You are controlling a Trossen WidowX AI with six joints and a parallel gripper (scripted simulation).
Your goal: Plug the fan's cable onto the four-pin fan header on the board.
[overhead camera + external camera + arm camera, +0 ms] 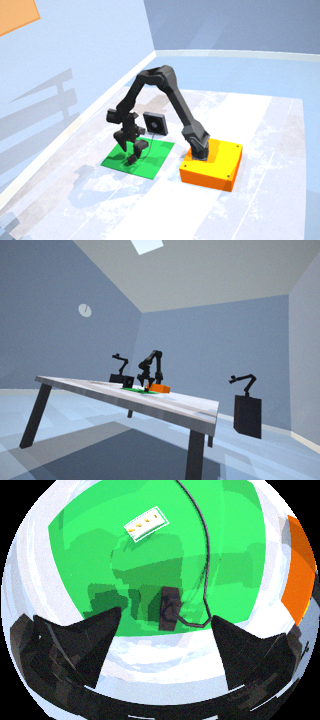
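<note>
My gripper tip is 1 cm to the right of the black plug and 2 cm above it. From my gripper tip the other things lie so: green board: 4 cm to the right, 5 cm below; dark square fan: 5 cm behind, 21 cm to the right, 2 cm above.
</note>
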